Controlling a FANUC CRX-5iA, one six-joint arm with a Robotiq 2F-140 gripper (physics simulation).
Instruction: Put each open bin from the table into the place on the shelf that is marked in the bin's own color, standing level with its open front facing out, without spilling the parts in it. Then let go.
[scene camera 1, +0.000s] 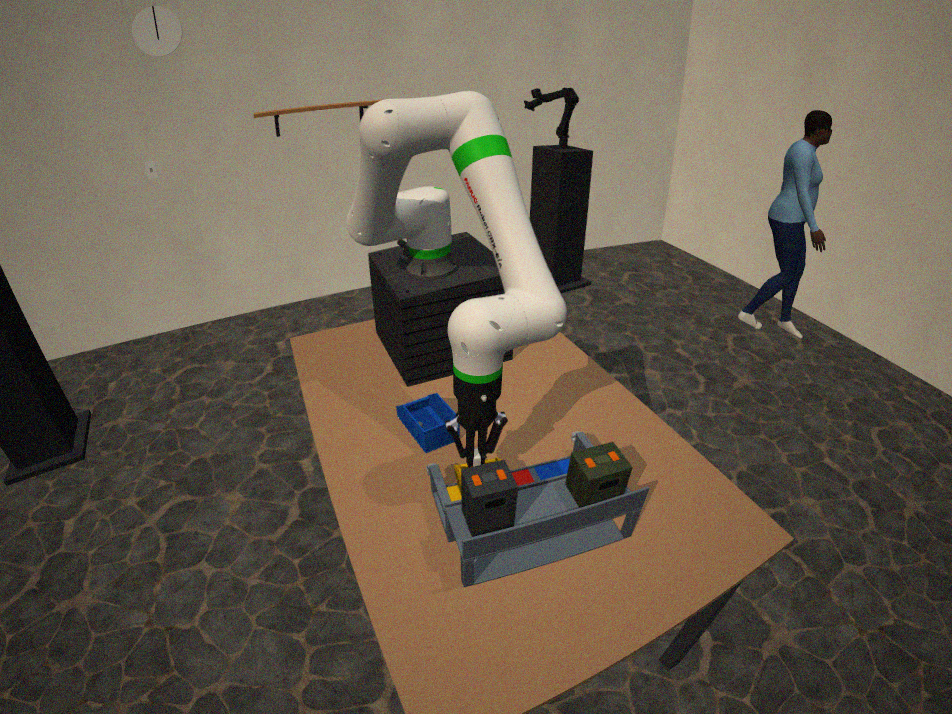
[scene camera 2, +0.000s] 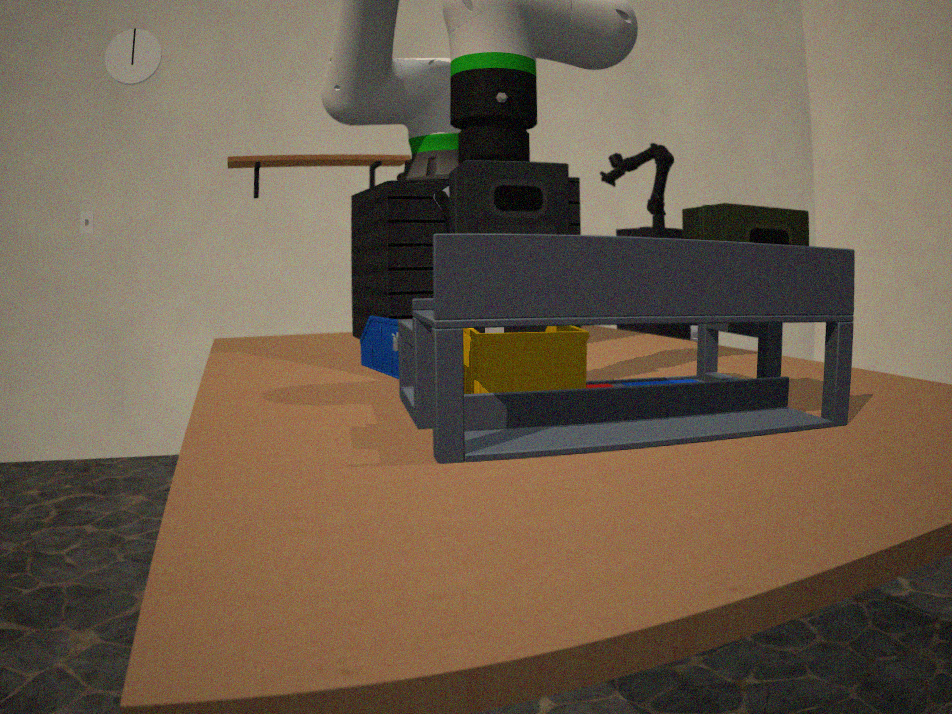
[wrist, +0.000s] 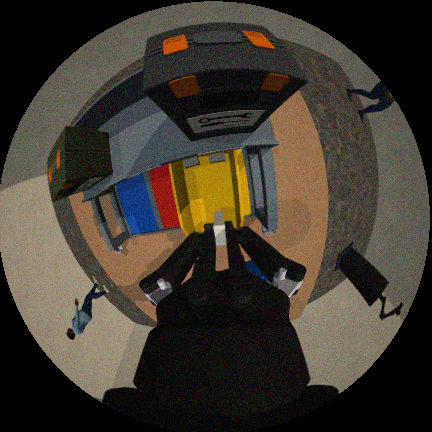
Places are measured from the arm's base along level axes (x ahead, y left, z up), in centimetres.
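Where they show: gripper, fingertip midpoint: (wrist: 219, 218); arm's base, link origin: (scene camera 1: 431, 268) (scene camera 2: 444, 183).
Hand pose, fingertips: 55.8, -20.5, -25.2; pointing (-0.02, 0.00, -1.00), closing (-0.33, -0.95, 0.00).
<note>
Each offset is from my fingertips to the top centre of the thing, as dx, dy, dz. "spot": to the spot under its first point.
The yellow bin @[spot: -4.3, -0.4, -1.4] (scene camera 1: 463, 468) (scene camera 2: 523, 359) (wrist: 209, 189) stands in the left end of the grey shelf's (scene camera 1: 553, 522) (scene camera 2: 638, 276) (wrist: 137, 144) lower level, with two grey parts @[spot: +11.0, -2.0, -4.1] (wrist: 203, 160) at its far end. My gripper (scene camera 1: 478, 459) (wrist: 219, 218) is shut and empty, its fingertips right at the bin's near rim; scene camera 2 hides it behind a toolbox. A red mark @[spot: +3.4, +11.5, -4.3] (scene camera 1: 523, 476) (wrist: 163, 197) and a blue mark @[spot: +4.9, +18.6, -4.4] (scene camera 1: 550, 468) (wrist: 135, 203) lie bare beside the yellow bin. The blue bin @[spot: -27.7, +1.9, -4.7] (scene camera 1: 425, 420) (scene camera 2: 380, 346) rests on the table behind the shelf.
A black toolbox @[+15.2, -7.1, +17.4] (scene camera 1: 489, 495) (scene camera 2: 513, 196) (wrist: 221, 72) and a green toolbox @[+21.9, +15.0, +14.9] (scene camera 1: 598, 471) (scene camera 2: 744, 223) (wrist: 78, 160) stand on the shelf's top board. The arm's dark pedestal (scene camera 1: 422, 308) is at the table's back. A person (scene camera 1: 795, 223) walks at the right wall.
</note>
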